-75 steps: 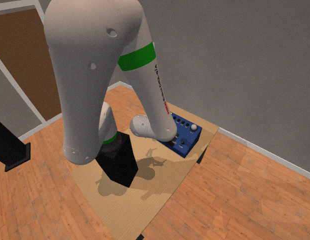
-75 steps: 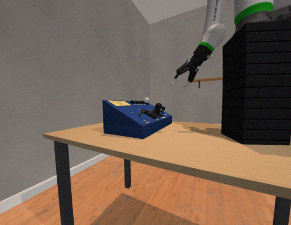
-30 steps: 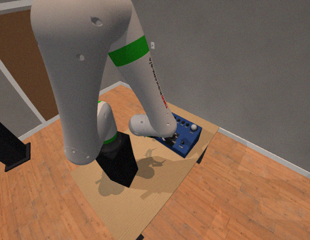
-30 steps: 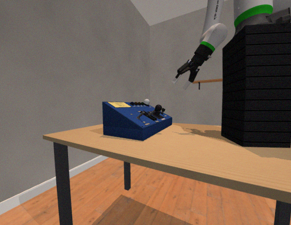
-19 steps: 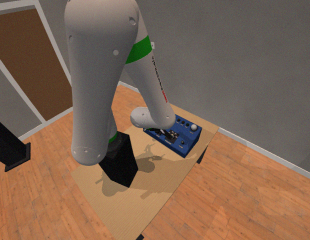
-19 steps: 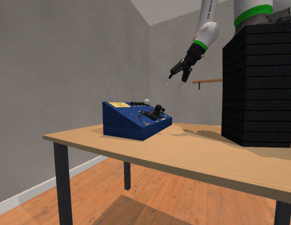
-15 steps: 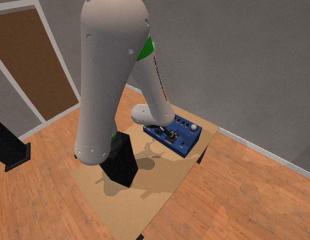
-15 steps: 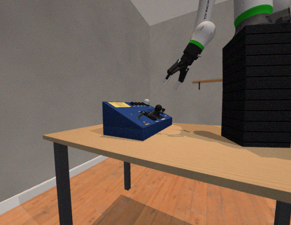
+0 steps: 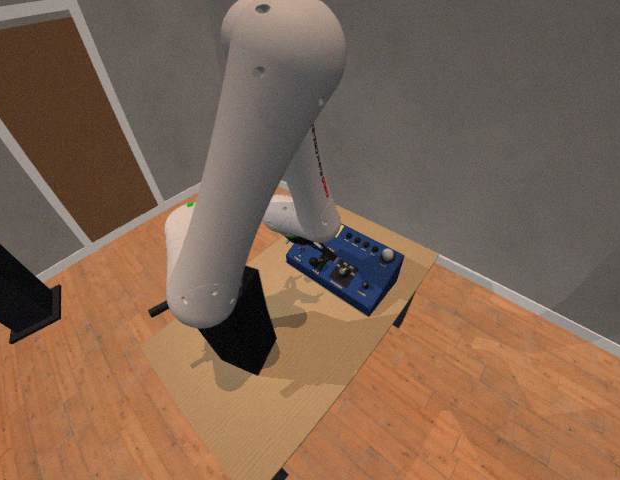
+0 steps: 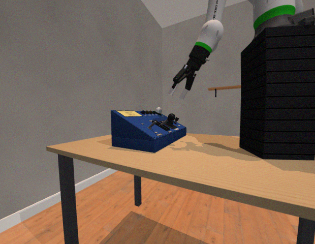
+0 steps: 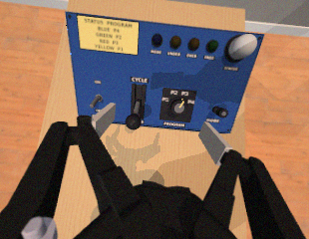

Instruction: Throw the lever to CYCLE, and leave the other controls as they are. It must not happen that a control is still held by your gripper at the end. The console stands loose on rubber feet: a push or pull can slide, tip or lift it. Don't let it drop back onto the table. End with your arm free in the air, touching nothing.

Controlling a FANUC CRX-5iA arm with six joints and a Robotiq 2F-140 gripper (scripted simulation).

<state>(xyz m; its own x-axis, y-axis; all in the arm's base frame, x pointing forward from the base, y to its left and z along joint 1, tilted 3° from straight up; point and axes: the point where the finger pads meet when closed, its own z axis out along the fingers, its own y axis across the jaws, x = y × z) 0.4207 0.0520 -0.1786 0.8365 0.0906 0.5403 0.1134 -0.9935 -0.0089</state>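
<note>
My hand is 30 mm short of the black lever, 70 mm to the right of it and 150 mm above it. The rest, counted from my hand: rotary program selector: 90 mm ahead, 50 mm to the right, 150 mm below; then blue console: 100 mm ahead, 20 mm to the left, 180 mm below; then small knob: 100 mm ahead, 160 mm to the right, 150 mm below.
</note>
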